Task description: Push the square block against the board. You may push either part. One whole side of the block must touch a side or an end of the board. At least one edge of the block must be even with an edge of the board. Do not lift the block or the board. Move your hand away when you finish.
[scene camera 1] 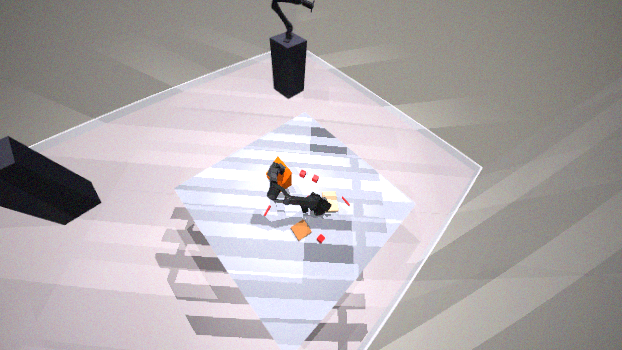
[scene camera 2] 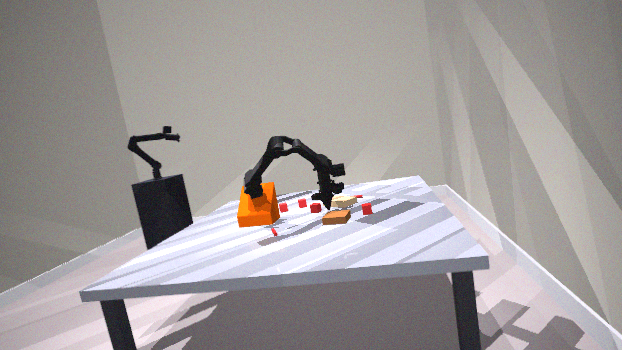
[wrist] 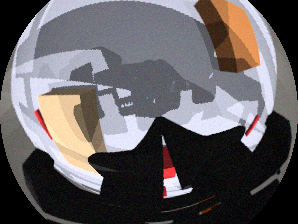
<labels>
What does the gripper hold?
Nothing.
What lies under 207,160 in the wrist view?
The gripper.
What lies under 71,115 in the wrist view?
A pale cream board.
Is the gripper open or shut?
Shut.
</labels>
